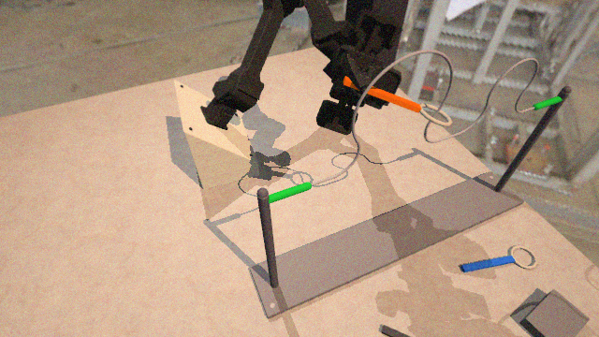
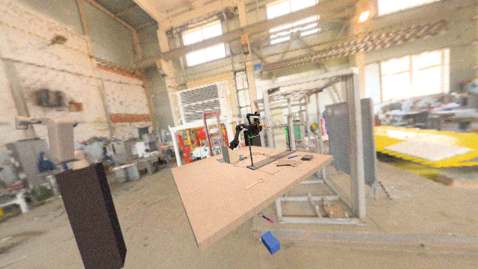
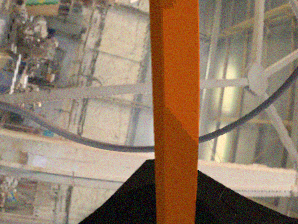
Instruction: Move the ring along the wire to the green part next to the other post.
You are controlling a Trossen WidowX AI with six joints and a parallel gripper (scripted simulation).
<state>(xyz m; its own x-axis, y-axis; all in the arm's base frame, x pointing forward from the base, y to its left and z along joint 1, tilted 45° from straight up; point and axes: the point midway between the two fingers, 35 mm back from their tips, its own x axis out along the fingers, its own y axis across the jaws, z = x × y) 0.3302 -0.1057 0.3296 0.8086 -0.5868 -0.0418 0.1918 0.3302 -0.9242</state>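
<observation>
Now: the orange-handled ring 80 mm to the left of my gripper tip, 30 mm below it and 20 mm ahead of it. The rest, counted from my gripper tip: dark-handled ring 400 mm below, 270 mm ahead, 50 mm to the left; blue-handled ring 400 mm below, 310 mm to the left, 200 mm ahead; grey block 390 mm below, 330 mm ahead, 280 mm to the left.
</observation>
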